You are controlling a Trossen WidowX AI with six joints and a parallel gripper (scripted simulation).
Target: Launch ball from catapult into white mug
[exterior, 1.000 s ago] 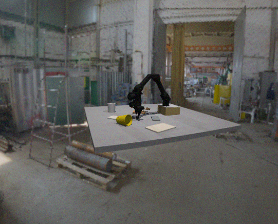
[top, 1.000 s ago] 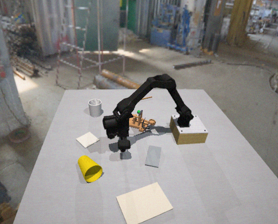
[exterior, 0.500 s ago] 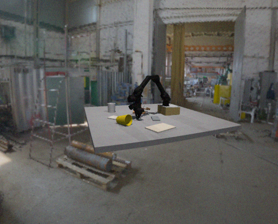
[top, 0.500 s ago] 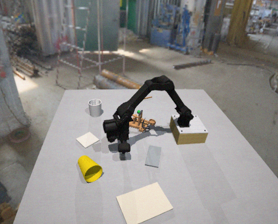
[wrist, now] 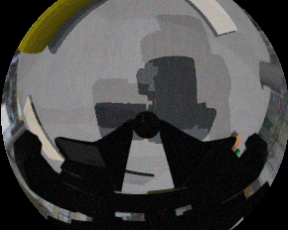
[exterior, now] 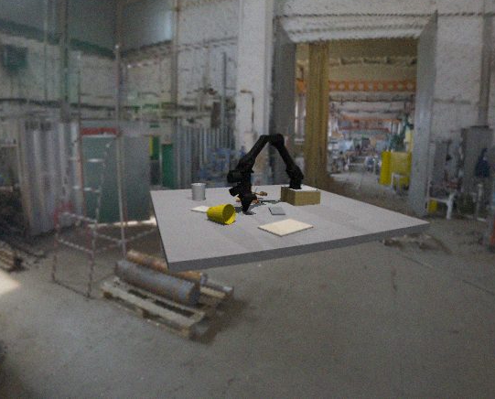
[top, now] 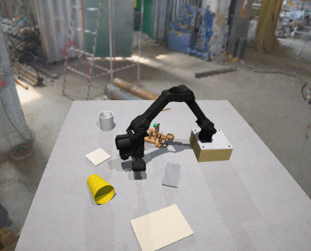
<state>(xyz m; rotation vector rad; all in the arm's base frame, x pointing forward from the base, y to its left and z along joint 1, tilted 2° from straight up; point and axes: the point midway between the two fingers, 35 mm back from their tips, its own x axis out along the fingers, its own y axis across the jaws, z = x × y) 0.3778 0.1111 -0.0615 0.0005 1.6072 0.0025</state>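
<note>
My gripper tip is 200 mm to the left of the wooden catapult, 140 mm past it and 40 mm below it. From my gripper tip the other things lie so: black ball 10 mm above; then grey tile 170 mm behind, 50 mm to the left, 10 mm below; then white tile 210 mm ahead, 100 mm to the right, 10 mm below.
</note>
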